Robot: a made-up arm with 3 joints. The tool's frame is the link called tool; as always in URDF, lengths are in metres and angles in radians. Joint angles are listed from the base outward.
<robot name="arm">
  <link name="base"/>
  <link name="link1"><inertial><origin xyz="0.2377 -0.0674 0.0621"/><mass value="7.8"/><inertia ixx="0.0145" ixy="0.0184" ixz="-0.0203" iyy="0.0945" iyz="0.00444" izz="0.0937"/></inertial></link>
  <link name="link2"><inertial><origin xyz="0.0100 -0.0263 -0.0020"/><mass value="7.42"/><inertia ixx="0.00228" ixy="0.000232" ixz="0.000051" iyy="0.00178" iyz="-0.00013" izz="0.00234"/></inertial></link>
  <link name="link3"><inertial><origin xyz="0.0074 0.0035 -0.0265"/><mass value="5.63"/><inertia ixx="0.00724" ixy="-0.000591" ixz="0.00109" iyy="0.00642" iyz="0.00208" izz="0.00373"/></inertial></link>
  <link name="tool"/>
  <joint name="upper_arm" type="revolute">
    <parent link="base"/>
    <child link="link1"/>
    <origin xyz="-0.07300 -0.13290 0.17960" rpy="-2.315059 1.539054 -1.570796"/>
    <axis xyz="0 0 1"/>
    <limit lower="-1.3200" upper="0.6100"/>
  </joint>
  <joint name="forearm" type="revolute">
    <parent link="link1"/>
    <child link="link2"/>
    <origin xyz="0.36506 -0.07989 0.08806" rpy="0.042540 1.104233 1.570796"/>
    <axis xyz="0 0 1"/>
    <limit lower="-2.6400" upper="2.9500"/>
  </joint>
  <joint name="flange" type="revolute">
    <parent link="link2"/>
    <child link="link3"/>
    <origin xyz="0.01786 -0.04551 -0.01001" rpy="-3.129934 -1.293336 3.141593"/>
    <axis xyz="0 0 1"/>
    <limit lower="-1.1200" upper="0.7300"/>
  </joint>
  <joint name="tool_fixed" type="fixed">
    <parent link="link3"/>
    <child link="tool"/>
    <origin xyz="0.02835 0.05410 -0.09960" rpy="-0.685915 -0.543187 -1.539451"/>
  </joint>
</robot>
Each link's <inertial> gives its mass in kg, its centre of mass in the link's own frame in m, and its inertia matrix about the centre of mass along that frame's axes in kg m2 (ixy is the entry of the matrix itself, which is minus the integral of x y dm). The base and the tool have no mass. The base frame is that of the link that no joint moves.
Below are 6 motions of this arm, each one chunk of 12 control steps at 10 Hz.
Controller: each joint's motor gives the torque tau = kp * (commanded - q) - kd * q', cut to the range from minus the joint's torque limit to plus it. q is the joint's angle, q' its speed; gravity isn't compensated. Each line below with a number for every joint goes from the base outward.
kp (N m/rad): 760 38 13
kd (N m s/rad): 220 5.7 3
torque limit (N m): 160 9.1 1.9
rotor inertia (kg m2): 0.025 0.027 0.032
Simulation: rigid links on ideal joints. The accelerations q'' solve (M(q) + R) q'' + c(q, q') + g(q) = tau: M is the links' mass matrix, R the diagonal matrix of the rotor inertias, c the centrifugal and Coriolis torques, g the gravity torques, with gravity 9.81 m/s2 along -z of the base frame. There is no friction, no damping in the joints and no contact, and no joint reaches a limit. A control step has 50 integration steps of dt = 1/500 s. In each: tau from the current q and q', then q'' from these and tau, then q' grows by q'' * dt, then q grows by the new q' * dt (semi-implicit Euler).
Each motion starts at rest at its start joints. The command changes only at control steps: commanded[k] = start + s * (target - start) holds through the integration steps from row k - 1 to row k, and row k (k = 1, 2, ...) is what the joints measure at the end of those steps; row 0 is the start. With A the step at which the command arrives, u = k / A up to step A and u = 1 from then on. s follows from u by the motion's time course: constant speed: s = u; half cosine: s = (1 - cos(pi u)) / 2; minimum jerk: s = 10 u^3 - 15 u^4 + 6 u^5; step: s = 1 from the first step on.
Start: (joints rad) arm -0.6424 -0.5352 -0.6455
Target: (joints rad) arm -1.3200 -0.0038 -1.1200
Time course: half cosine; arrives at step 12
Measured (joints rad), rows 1 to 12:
1: -0.6258 -0.5184 -0.6539
2: -0.6218 -0.4944 -0.6673
3: -0.6347 -0.4631 -0.6892
4: -0.6641 -0.4218 -0.7206
5: -0.7084 -0.3709 -0.7609
6: -0.7649 -0.3128 -0.8083
7: -0.8300 -0.2507 -0.8601
8: -0.8994 -0.1884 -0.9131
9: -0.9686 -0.1299 -0.9640
10: -1.0330 -0.0791 -1.0093
11: -1.0882 -0.0393 -1.0463
12: -1.1305 -0.0135 -1.0723

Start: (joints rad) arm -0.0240 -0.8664 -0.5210
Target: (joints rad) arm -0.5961 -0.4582 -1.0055
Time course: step
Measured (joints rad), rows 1 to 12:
1: -0.1609 -0.6437 -0.6769
2: -0.2799 -0.5488 -0.8076
3: -0.3605 -0.5016 -0.8890
4: -0.4151 -0.4769 -0.9394
5: -0.4522 -0.4633 -0.9704
6: -0.4773 -0.4555 -0.9893
7: -0.4943 -0.4509 -1.0009
8: -0.5059 -0.4480 -1.0079
9: -0.5138 -0.4462 -1.0121
10: -0.5191 -0.4451 -1.0147
11: -0.5227 -0.4443 -1.0162
12: -0.5252 -0.4438 -1.0171

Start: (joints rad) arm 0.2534 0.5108 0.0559
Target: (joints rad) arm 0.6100 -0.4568 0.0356
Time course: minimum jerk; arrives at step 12
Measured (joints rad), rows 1 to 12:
1: 0.2531 0.4484 0.0478
2: 0.2557 0.4004 0.0411
3: 0.2644 0.3459 0.0363
4: 0.2813 0.2699 0.0324
5: 0.3069 0.1691 0.0287
6: 0.3404 0.0487 0.0252
7: 0.3792 -0.0807 0.0219
8: 0.4202 -0.2060 0.0190
9: 0.4595 -0.3149 0.0167
10: 0.4936 -0.3980 0.0151
11: 0.5203 -0.4514 0.0142
12: 0.5391 -0.4790 0.0139

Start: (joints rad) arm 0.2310 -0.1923 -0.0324
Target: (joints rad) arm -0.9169 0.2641 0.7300
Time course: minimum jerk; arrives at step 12
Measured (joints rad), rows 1 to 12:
1: 0.2294 -0.2232 -0.0408
2: 0.2187 -0.2322 -0.0395
3: 0.1893 -0.2205 -0.0207
4: 0.1343 -0.1908 0.0198
5: 0.0514 -0.1461 0.0828
6: -0.0567 -0.0906 0.1649
7: -0.1823 -0.0291 0.2597
8: -0.3147 0.0325 0.3585
9: -0.4418 0.0890 0.4518
10: -0.5527 0.1355 0.5312
11: -0.6399 0.1691 0.5913
12: -0.7019 0.1903 0.6315

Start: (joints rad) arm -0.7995 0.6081 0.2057
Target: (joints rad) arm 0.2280 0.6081 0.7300
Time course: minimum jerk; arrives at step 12
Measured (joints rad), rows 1 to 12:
1: -0.7772 0.5748 0.1956
2: -0.7512 0.5558 0.1929
3: -0.7134 0.5450 0.2038
4: -0.6559 0.5371 0.2305
5: -0.5752 0.5292 0.2731
6: -0.4735 0.5205 0.3292
7: -0.3572 0.5113 0.3945
8: -0.2358 0.5027 0.4630
9: -0.1201 0.4956 0.5283
10: -0.0200 0.4906 0.5846
11: 0.0580 0.4877 0.6279
12: 0.1129 0.4862 0.6578

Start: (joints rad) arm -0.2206 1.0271 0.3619
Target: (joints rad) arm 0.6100 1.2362 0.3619
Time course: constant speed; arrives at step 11
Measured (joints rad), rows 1 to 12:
1: -0.1897 0.9751 0.3543
2: -0.1453 0.9534 0.3480
3: -0.0928 0.9515 0.3442
4: -0.0347 0.9596 0.3423
5: 0.0272 0.9728 0.3417
6: 0.0915 0.9888 0.3420
7: 0.1575 1.0066 0.3430
8: 0.2247 1.0258 0.3444
9: 0.2926 1.0460 0.3463
10: 0.3610 1.0672 0.3484
11: 0.4299 1.0894 0.3508
12: 0.4782 1.1029 0.3527

